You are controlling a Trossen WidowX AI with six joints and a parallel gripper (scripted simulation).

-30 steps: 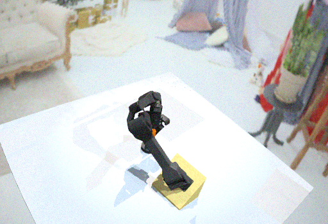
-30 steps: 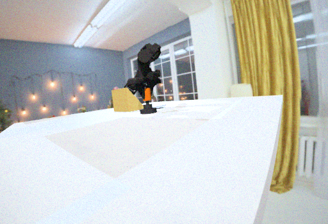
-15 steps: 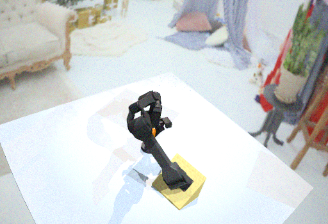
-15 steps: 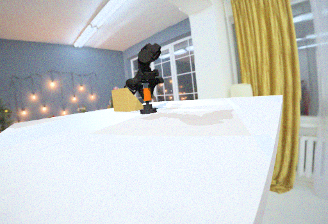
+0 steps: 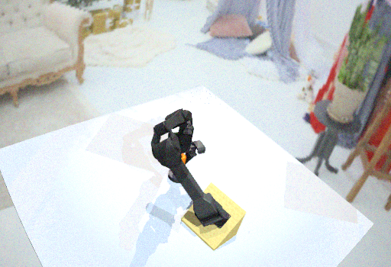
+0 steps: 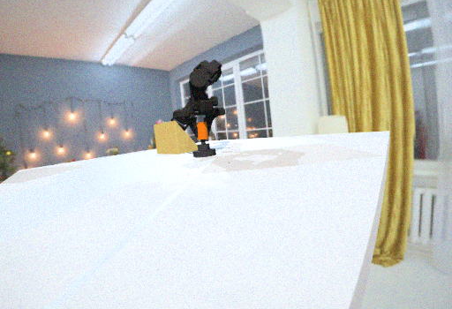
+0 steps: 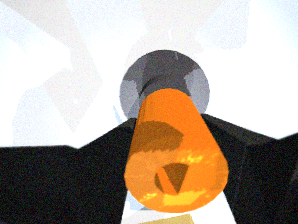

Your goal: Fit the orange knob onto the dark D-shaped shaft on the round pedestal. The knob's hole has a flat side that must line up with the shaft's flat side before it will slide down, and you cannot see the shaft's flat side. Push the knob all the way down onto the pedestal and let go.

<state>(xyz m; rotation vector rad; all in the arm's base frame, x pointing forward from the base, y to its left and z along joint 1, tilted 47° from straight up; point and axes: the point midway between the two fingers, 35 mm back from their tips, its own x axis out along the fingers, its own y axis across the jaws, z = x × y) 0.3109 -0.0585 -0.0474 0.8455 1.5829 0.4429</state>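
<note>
The orange knob lies 20 mm above my gripper tip. Also, from my gripper tip: pedestal 40 mm below.
</note>
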